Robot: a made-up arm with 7 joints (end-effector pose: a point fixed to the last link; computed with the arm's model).
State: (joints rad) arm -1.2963 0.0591 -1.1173 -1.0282 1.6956 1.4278 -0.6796
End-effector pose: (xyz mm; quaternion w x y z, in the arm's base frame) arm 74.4 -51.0 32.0 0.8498 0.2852 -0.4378 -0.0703
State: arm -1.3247 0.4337 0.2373 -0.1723 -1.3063 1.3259 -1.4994
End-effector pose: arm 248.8 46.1 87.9 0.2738 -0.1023 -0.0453 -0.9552
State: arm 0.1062 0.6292 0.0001 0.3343 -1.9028 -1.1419 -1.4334
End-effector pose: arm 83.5 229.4 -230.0 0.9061 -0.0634 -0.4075 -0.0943
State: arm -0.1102 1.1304 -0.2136 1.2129 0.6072 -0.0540 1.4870
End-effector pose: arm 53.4 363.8 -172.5 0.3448 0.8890 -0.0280 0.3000
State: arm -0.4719 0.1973 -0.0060 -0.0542 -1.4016 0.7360 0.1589
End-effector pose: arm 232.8 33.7 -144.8 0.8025 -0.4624 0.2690 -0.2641
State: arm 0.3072 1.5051 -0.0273 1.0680 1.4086 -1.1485 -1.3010
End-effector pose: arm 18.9 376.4 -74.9 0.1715 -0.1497 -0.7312 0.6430
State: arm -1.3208 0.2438 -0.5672 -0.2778 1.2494 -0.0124 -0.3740
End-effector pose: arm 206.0 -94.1 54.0 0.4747 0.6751 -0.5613 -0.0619
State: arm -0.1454 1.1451 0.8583 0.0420 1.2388 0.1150 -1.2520
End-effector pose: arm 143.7 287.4 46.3 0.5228 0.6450 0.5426 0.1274
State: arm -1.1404 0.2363 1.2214 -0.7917 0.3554 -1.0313 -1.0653
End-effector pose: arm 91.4 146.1 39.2 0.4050 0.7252 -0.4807 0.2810
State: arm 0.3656 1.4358 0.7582 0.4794 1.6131 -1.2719 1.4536
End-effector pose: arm 106.8 331.7 -20.7 0.4963 0.7578 -0.3498 -0.2391
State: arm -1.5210 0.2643 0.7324 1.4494 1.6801 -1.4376 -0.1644
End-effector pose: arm 349.7 23.2 -66.1 0.6368 0.4476 -0.4285 -0.4589
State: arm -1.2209 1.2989 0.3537 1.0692 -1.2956 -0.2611 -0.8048
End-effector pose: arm 200.6 342.3 77.8 0.8367 -0.0831 -0.5413 0.0028
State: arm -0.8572 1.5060 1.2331 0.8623 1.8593 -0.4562 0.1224
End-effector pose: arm 78.2 368.5 119.2 0.3600 0.7801 0.1524 0.4884
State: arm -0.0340 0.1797 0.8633 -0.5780 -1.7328 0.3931 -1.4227
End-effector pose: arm 106.8 186.4 -88.0 0.5975 -0.2419 -0.5262 -0.5545
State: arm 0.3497 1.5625 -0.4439 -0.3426 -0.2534 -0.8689 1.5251
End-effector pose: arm 85.0 162.0 -136.4 0.9511 0.1704 -0.1918 0.1719
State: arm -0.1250 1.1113 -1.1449 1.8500 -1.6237 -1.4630 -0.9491
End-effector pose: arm 14.8 363.9 -95.0 0.7621 0.5648 0.2644 -0.1741
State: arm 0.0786 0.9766 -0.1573 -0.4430 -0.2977 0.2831 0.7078
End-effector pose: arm 147.5 130.9 -143.6 0.9288 0.3398 0.0406 0.1422
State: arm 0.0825 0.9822 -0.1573 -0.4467 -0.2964 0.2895 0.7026
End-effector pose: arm 146.8 131.2 -143.4 0.9277 0.3439 0.0436 0.1388
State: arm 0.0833 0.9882 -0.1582 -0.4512 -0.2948 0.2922 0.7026
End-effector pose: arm 146.7 131.1 -142.7 0.9269 0.3469 0.0427 0.1368
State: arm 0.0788 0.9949 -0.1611 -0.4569 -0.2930 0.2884 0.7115
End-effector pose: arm 147.3 130.2 -141.1 0.9267 0.3482 0.0350 0.1372
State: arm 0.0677 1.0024 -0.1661 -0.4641 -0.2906 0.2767 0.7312
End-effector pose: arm 148.9 128.5 -138.6 0.9271 0.3470 0.0191 0.1406
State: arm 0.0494 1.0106 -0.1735 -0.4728 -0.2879 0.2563 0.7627
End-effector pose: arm 151.4 125.8 -134.9 0.9279 0.3425 -0.0056 0.1473
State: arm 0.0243 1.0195 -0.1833 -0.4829 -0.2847 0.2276 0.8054
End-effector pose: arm 154.6 122.3 -130.2 0.9286 0.3341 -0.0382 0.1569
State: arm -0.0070 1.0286 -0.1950 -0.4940 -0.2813 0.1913 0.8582
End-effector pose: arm 158.3 117.9 -124.4 0.9287 0.3208 -0.0776 0.1692
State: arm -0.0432 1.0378 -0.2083 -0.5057 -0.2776 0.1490 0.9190
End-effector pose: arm 162.2 113.0 -117.8 0.9274 0.3025 -0.1215 0.1833
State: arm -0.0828 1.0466 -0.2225 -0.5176 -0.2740 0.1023 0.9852
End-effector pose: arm 165.9 107.7 -110.7 0.9245 0.2789 -0.1674 0.1986
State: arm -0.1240 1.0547 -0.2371 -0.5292 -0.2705 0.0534 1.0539
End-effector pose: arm 169.2 102.3 -103.3 0.9198 0.2509 -0.2128 0.2139
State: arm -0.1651 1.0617 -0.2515 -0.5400 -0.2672 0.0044 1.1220
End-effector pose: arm 172.1 97.1 -96.0 0.9134 0.2198 -0.2553 0.2283
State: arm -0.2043 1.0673 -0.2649 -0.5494 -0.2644 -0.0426 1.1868
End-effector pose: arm 174.3 92.3 -89.1 0.9059 0.1873 -0.2931 0.2415
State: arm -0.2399 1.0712 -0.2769 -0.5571 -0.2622 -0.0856 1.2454
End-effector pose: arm 176.1 88.0 -82.9 0.8980 0.1554 -0.3249 0.2529
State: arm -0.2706 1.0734 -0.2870 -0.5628 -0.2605 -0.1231 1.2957
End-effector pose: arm 177.4 84.5 -77.7 0.8903 0.1263 -0.3502 0.2623
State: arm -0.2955 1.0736 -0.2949 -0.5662 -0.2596 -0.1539 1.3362
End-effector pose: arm 178.4 81.7 -73.6 0.8836 0.1013 -0.3690 0.2699
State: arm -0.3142 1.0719 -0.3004 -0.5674 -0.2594 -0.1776 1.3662
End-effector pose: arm 179.2 79.7 -70.7 0.8783 0.0815 -0.3819 0.2758
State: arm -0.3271 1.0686 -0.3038 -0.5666 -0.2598 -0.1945 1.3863
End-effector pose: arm 179.9 78.4 -68.9 0.8747 0.0671 -0.3897 0.2803
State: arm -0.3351 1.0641 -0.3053 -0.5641 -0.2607 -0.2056 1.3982
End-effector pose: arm 180.5 77.7 -68.0 0.8724 0.0573 -0.3937 0.2839
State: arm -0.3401 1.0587 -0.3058 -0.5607 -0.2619 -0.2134 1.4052
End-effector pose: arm 181.1 77.3 -67.7 0.8711 0.0503 -0.3955 0.2868
